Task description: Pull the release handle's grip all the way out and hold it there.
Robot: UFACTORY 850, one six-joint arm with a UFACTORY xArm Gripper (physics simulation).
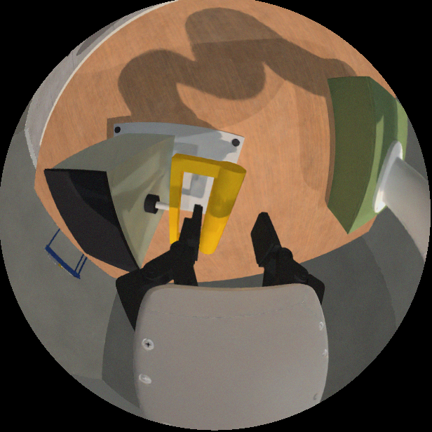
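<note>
The release handle is a yellow frame with a thick round grip bar on its right side. A thin light rod with a black collar joins it to the grey-green housing at the left. My gripper is open. Its left finger shows over the handle's opening and the left edge of the grip bar's lower part. Its right finger is to the right of the bar, apart from it, with table showing between them. The left finger hides part of the handle's lower end. Whether that finger touches the bar, I cannot tell.
A light grey base plate with dark bolts lies under the housing on the wooden table. A green block with a white round-flanged part stands at the right. A blue frame shows beyond the table's left edge.
</note>
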